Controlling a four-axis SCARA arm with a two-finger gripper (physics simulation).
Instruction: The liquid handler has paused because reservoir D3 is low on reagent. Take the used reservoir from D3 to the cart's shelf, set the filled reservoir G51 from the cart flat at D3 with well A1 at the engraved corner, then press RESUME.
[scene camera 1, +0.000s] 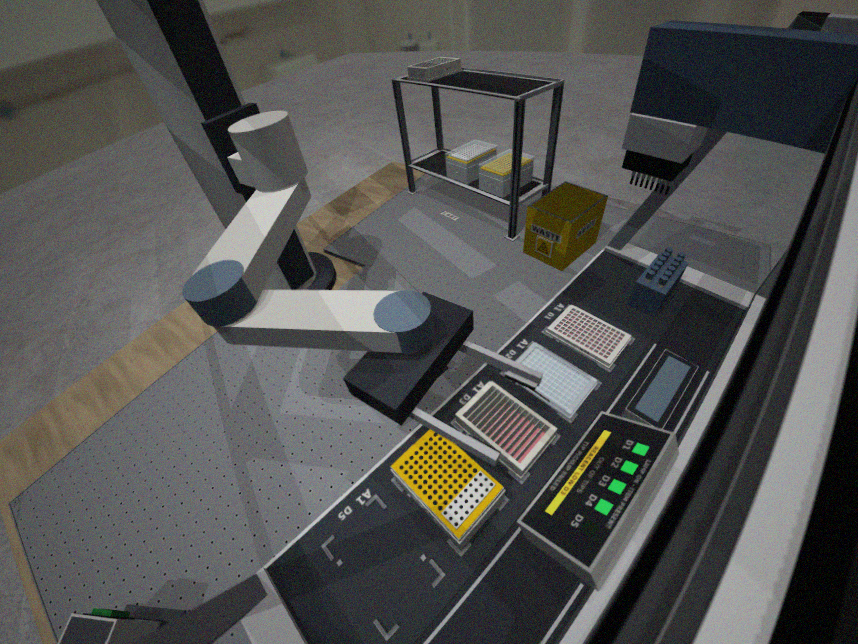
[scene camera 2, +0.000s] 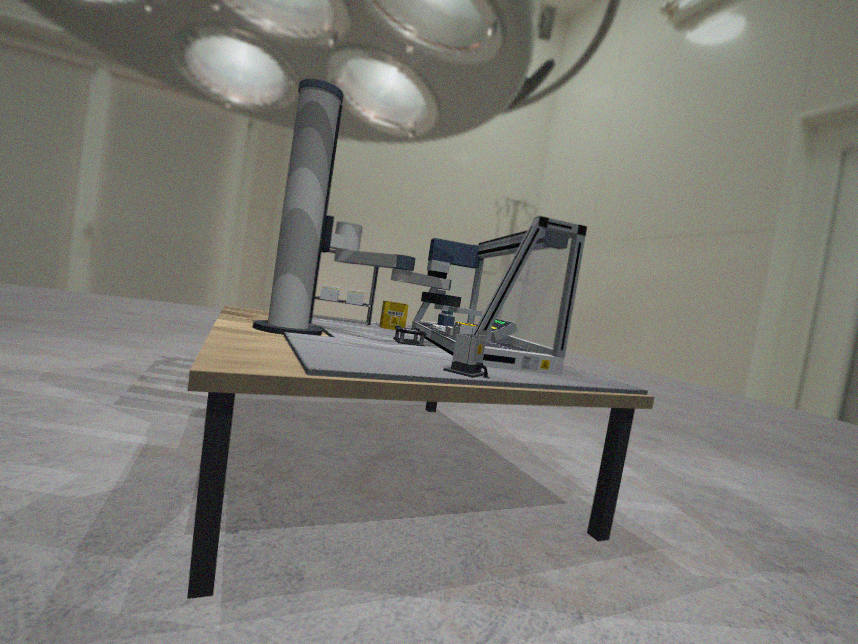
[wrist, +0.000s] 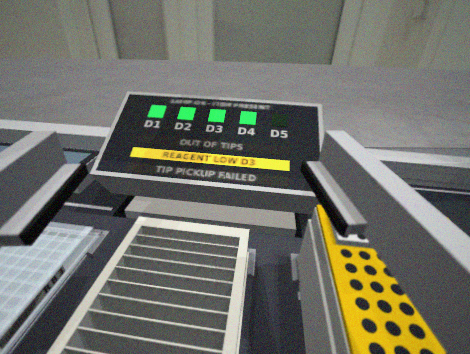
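Where they show: gripper, fingertip midpoint: (scene camera 1: 520, 417) (scene camera 2: 473, 312) (wrist: 197, 150); arm's base at its link origin: (scene camera 1: 292, 285) (scene camera 2: 287, 330).
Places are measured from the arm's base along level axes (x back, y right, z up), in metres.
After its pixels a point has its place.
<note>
The used reservoir (scene camera 1: 508, 426) {x -0.685, y 0.095, z 0.071 m} (wrist: 162, 285) {x -0.700, y 0.097, z 0.083 m}, a pale frame with long troughs and some pink liquid, sits at D3. My gripper (scene camera 1: 512, 415) {x -0.709, y 0.122, z 0.171 m} (wrist: 197, 150) {x -0.709, y 0.122, z 0.171 m} is open and empty above it, fingers wide of both its long sides. In the wrist view, one finger overlaps the clear plate (scene camera 1: 561, 381) {x -0.725, y -0.017, z 0.078 m} (wrist: 35, 270) {x -0.718, y 0.009, z 0.078 m} and the other the near corner of the yellow tip rack (scene camera 1: 443, 478) {x -0.657, y 0.226, z 0.125 m} (wrist: 385, 300) {x -0.660, y 0.202, z 0.124 m}. The cart (scene camera 1: 517, 166) {x -0.444, y -0.429, z 0.218 m} carries a pale open tray (scene camera 1: 434, 69) {x -0.150, y -0.545, z 0.387 m} on its top; its label is unreadable. The panel (scene camera 1: 599, 499) {x -0.827, y 0.154, z 0.139 m} (wrist: 205, 135) {x -0.820, y 0.121, z 0.132 m} lights REAGENT LOW D3. RESUME is not legible.
Two tip boxes (scene camera 1: 471, 160) {x -0.276, y -0.504, z 0.176 m} (scene camera 1: 505, 173) {x -0.399, y -0.462, z 0.178 m} stand on the cart's lower shelf. A yellow waste box (scene camera 1: 562, 225) {x -0.588, y -0.366, z 0.134 m} stands beside the cart. The pipetting head (scene camera 1: 661, 145) {x -0.734, y -0.295, z 0.358 m} hangs over the deck's far end. A red-welled plate (scene camera 1: 589, 334) {x -0.732, y -0.140, z 0.075 m} is at D1, near a blue rack (scene camera 1: 658, 280) {x -0.806, y -0.286, z 0.124 m}.
</note>
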